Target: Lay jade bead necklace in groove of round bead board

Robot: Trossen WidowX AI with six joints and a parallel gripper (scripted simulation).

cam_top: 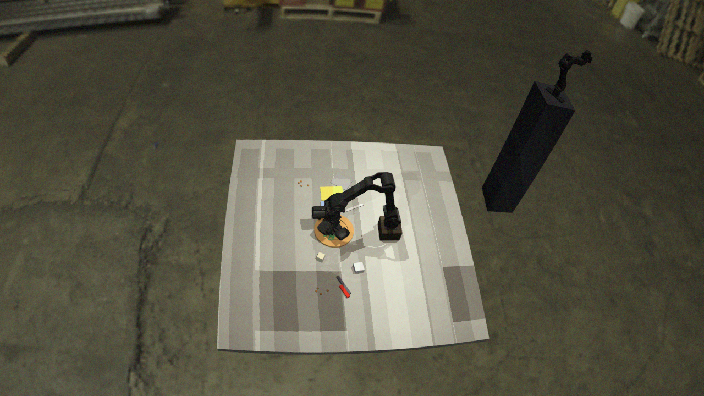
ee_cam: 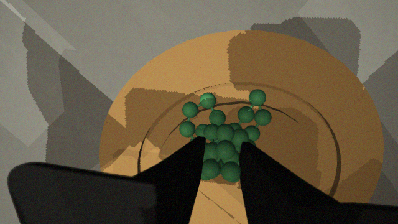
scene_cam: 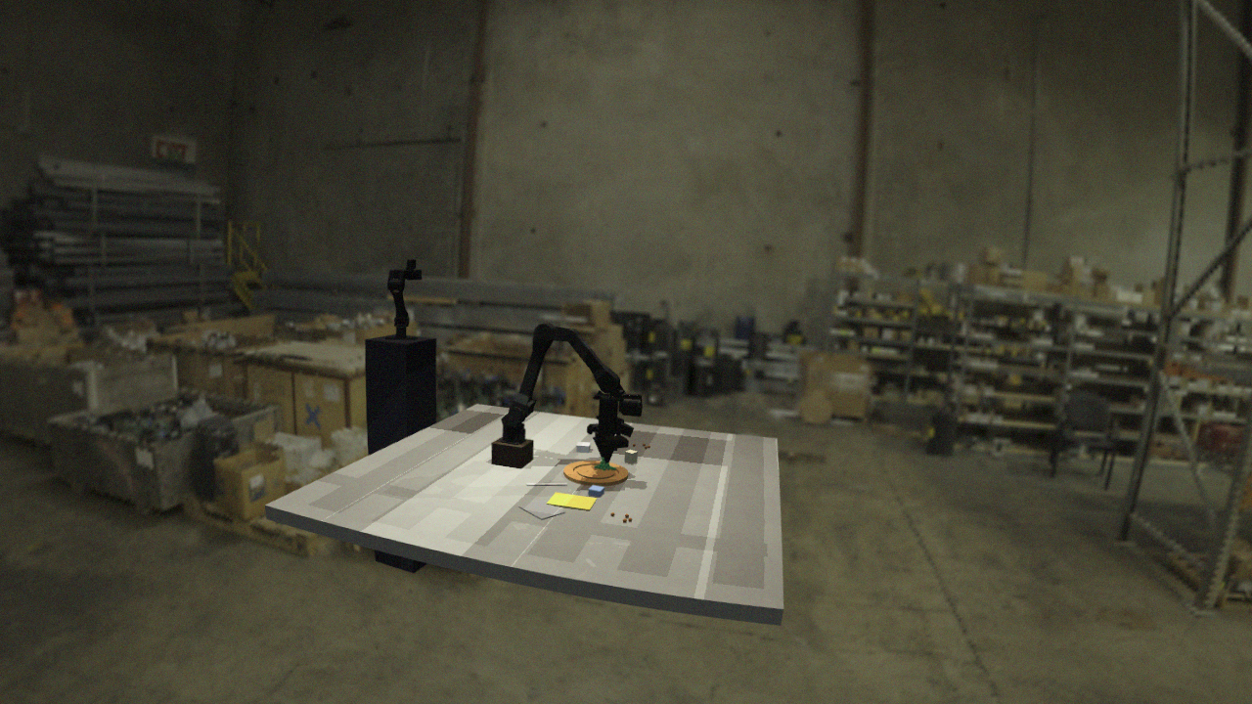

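The cream cube lies 13 cm to the left of my gripper tip, 4 cm ahead of it and 2 cm below it. Round my gripper tip: yellow pad (28 cm to the right, 3 cm below); white strip (19 cm to the right, 12 cm behind, 3 cm below); blue block (19 cm to the right, 4 cm ahead, 3 cm below).
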